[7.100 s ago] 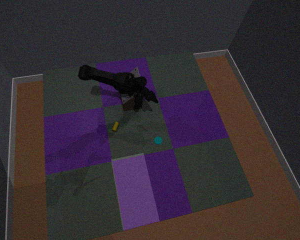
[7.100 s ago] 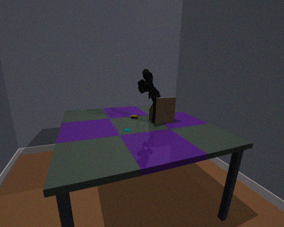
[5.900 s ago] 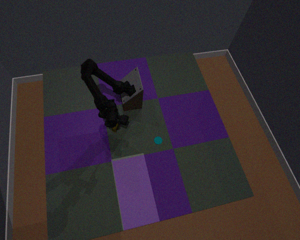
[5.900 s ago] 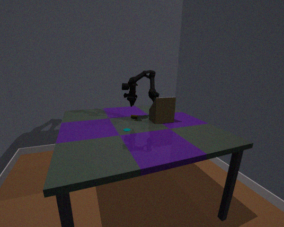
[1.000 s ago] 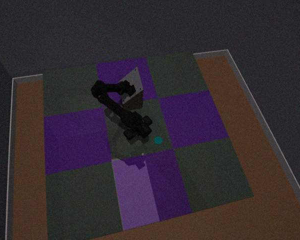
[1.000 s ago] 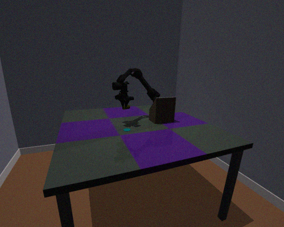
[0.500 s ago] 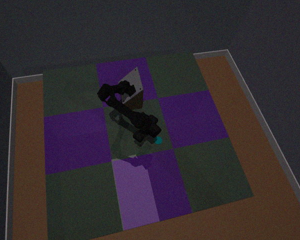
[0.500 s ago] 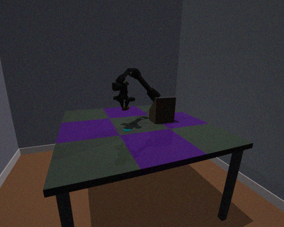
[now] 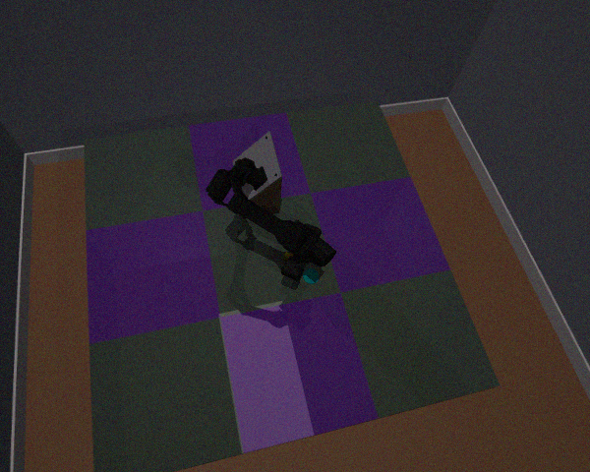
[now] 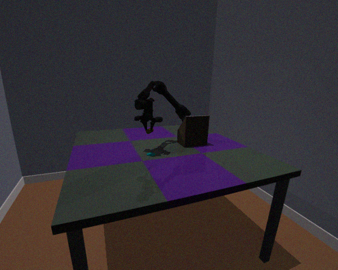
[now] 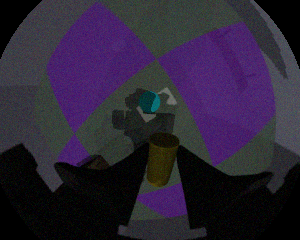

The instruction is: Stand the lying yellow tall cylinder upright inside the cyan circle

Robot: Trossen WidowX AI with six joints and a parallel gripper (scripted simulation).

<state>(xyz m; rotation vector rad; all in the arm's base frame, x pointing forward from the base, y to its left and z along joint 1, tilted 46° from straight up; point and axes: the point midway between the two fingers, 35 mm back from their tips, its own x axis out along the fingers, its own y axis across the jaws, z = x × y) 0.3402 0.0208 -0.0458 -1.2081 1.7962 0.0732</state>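
The cyan circle lies 50 mm to the left of my gripper tip and 150 mm below it. The rest, counted from my gripper tip: yellow tall cylinder 10 mm behind, 20 mm to the right.
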